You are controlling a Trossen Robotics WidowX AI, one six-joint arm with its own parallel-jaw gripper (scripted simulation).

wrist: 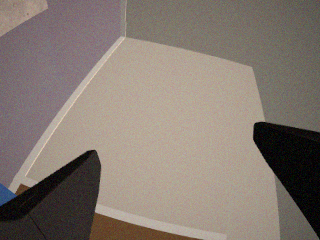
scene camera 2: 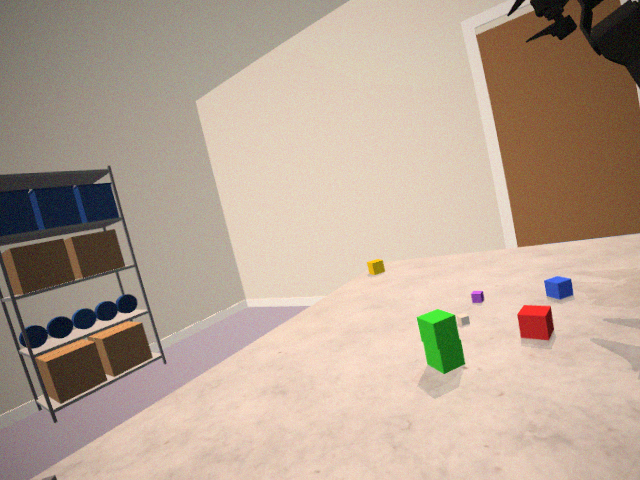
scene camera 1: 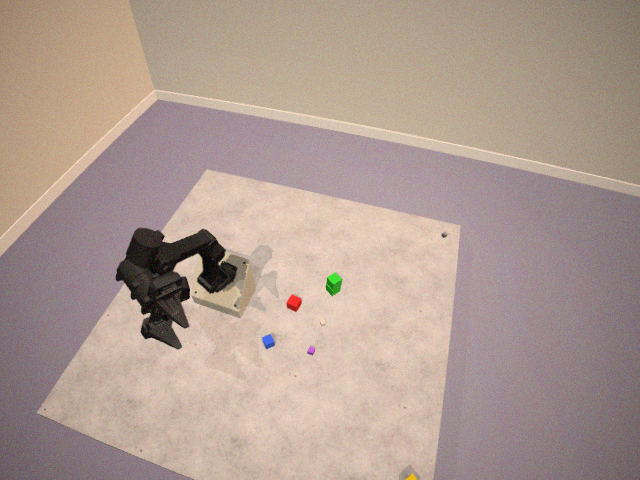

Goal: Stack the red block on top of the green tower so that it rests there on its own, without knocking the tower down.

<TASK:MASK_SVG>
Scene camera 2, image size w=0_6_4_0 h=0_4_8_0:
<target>red block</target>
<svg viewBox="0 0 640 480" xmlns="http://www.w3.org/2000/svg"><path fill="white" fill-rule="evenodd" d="M524 305L517 314L520 338L549 341L554 330L551 306Z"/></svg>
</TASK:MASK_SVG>
